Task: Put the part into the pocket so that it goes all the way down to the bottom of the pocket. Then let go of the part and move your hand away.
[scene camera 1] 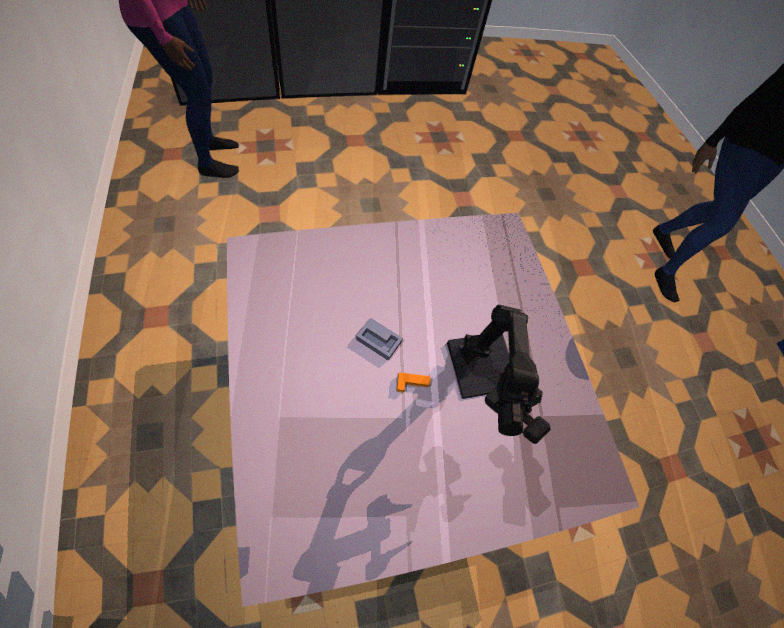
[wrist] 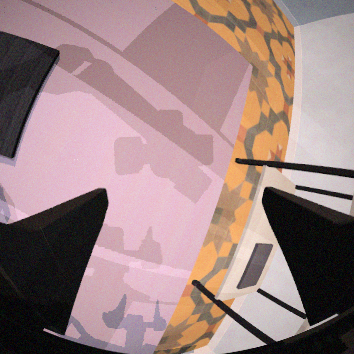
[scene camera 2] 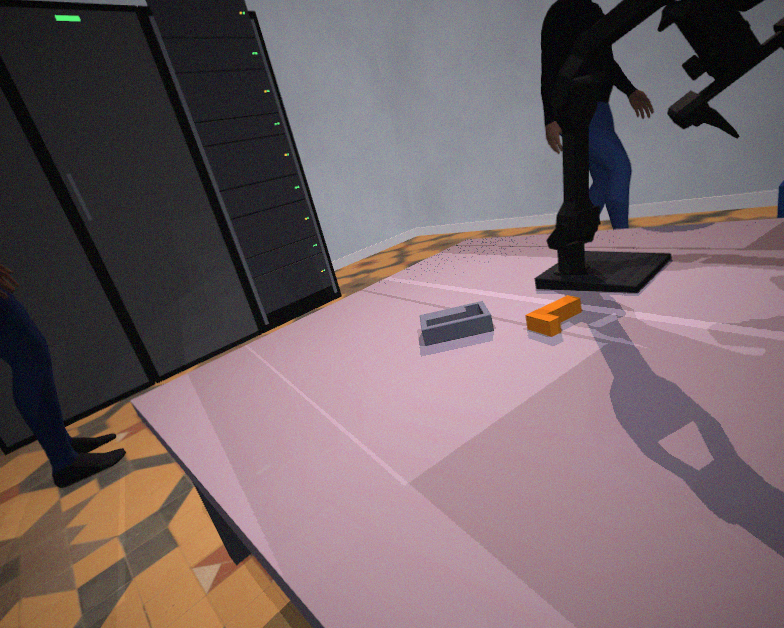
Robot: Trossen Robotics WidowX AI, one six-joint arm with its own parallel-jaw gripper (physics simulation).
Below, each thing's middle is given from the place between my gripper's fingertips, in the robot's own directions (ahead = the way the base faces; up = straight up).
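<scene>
Grey pocket block [scene camera 2: 471, 319]: from my hand, a good way ahead, far to the right, far below. Orange L-shaped part [scene camera 2: 546, 320]: my gripper 150 mm short of it, 300 mm to the left of it, 260 mm above it. Going by their middles, of the things named here, orange L-shaped part nearest to my gripper.
</scene>
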